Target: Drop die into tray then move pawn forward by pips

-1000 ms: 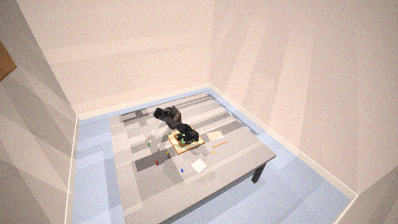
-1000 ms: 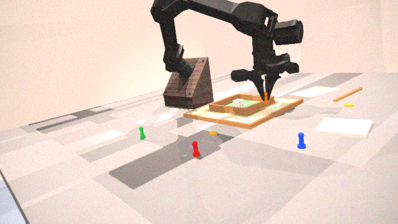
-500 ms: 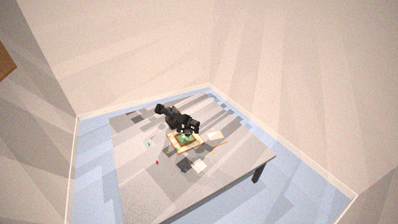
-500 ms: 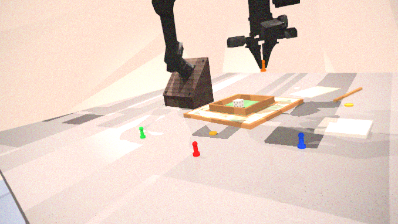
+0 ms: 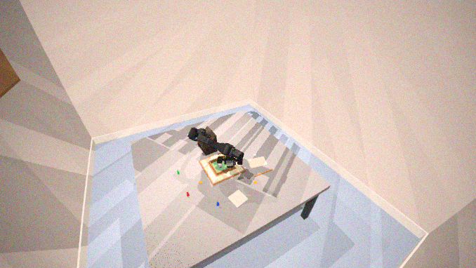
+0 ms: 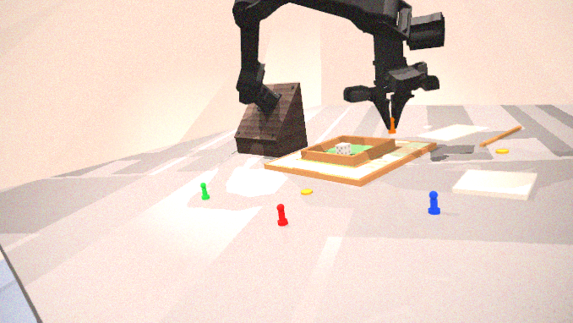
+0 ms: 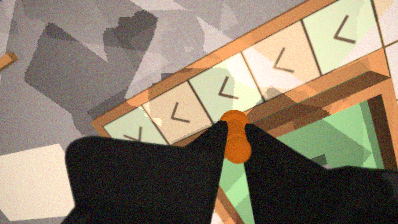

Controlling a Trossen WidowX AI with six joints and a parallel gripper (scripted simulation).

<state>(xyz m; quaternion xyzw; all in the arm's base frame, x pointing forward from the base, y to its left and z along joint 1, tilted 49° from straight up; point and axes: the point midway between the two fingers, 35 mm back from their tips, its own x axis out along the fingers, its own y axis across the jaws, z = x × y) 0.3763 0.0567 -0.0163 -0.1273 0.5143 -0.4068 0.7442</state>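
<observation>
My gripper tip is now 11 cm past the green tray floor, 3 cm to the left of it and 6 cm above it. From my gripper tip the other things lie so: wooden stick (10 cm ahead, 25 cm to the left, 7 cm below); then white die (11 cm behind, 5 cm to the right, 4 cm below); then orange pawn (1 cm above).
</observation>
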